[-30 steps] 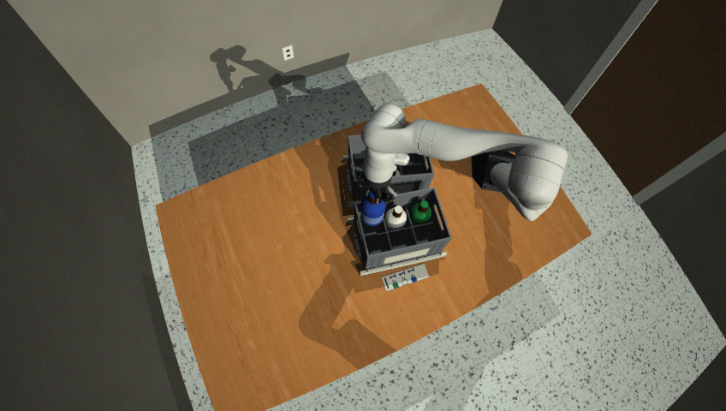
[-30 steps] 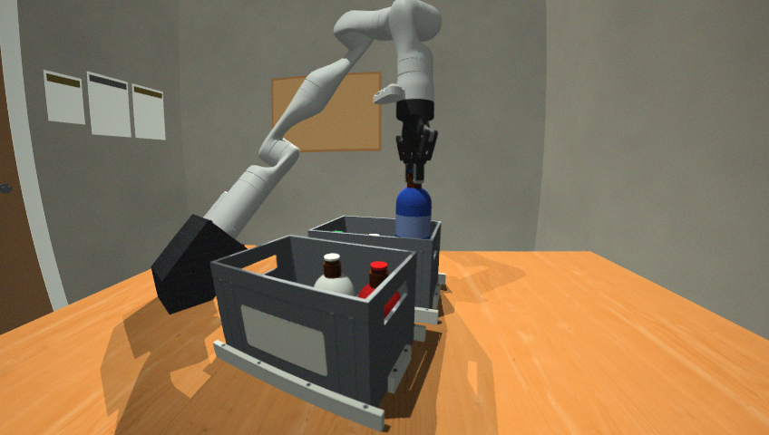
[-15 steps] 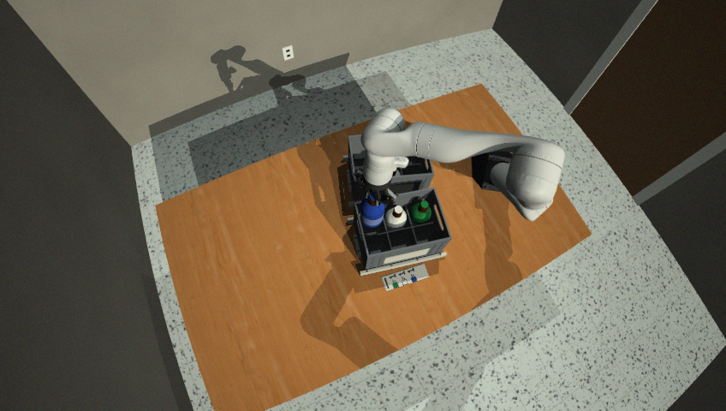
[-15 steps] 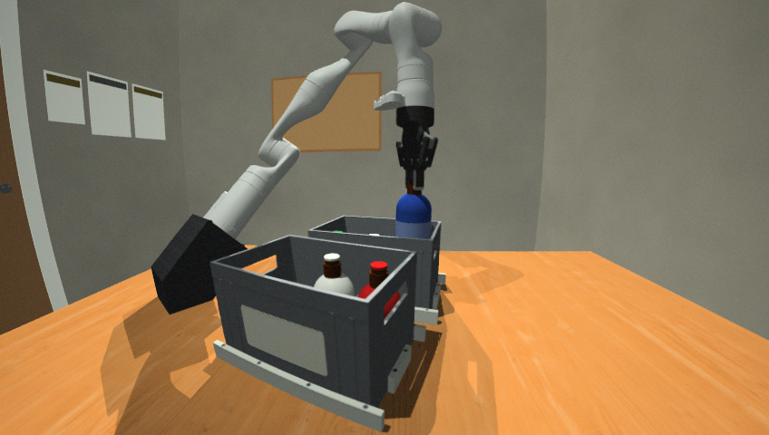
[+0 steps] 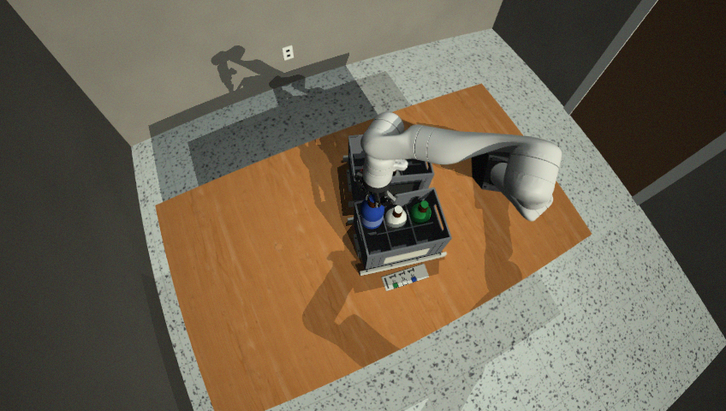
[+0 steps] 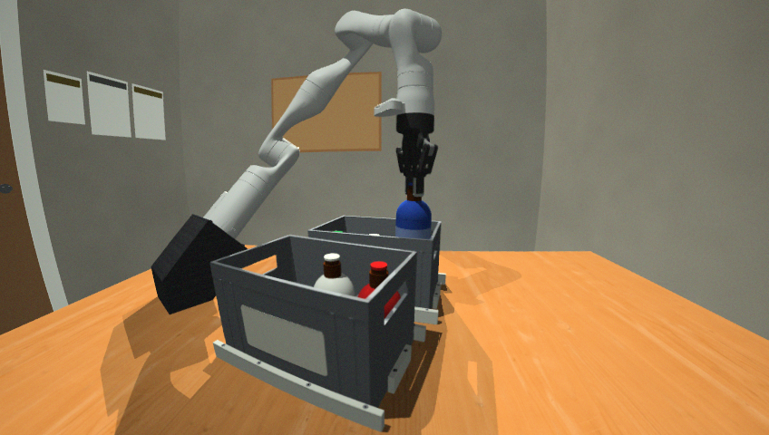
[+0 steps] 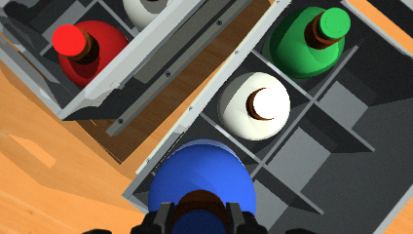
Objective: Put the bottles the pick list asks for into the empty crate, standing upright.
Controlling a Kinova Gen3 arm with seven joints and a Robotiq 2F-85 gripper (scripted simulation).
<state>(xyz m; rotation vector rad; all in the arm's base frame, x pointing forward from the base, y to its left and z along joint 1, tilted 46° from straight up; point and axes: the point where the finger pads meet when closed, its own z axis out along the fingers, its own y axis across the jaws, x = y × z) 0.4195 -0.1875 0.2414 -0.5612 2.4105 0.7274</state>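
Right now the blue bottle is 7 cm below my hand. Also, from my hand: red bottle: 19 cm below, 16 cm to the right, 4 cm behind; then green bottle: 19 cm below, 18 cm behind, 2 cm to the left; then pick list: 27 cm below, 19 cm to the left, 7 cm behind.
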